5 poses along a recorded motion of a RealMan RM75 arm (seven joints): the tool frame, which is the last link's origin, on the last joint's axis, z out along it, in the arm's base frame.
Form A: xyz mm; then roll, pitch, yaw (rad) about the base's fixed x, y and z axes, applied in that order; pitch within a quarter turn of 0, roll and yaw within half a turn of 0.
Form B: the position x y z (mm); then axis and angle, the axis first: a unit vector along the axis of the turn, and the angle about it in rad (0 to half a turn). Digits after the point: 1 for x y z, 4 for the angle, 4 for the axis.
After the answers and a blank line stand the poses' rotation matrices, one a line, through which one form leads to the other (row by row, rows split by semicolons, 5 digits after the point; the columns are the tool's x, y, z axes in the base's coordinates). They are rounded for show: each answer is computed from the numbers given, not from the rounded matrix.
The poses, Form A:
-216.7 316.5 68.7 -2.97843 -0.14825 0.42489
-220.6 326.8 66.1 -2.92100 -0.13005 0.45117
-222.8 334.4 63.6 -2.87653 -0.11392 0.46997
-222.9 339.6 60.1 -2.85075 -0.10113 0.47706
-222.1 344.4 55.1 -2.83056 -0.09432 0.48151
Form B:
-216.7 316.5 68.7 -0.9747 -0.2165 -0.0553 2.9513
-220.6 326.8 66.1 -0.9723 -0.2305 -0.0387 2.8980
-222.8 334.4 63.6 -0.9704 -0.2401 -0.0244 2.8578
-222.9 339.6 60.1 -0.9698 -0.2434 -0.0146 2.8355
-222.1 344.4 55.1 -0.9693 -0.2456 -0.0085 2.8175

0.90109 0.42861 0.06583; 0.40770 -0.88909 0.20808; 0.14771 -0.16066 -0.97590
0.89234 0.45099 0.01847; 0.43234 -0.86576 0.25209; 0.12968 -0.21696 -0.96753
0.88580 0.46359 -0.02083; 0.44992 -0.84696 0.28325; 0.11367 -0.26027 -0.95882
0.88381 0.46560 -0.04575; 0.45682 -0.83775 0.29915; 0.10096 -0.28529 -0.95311
0.88236 0.46644 -0.06227; 0.46106 -0.83042 0.31277; 0.09418 -0.30468 -0.94779

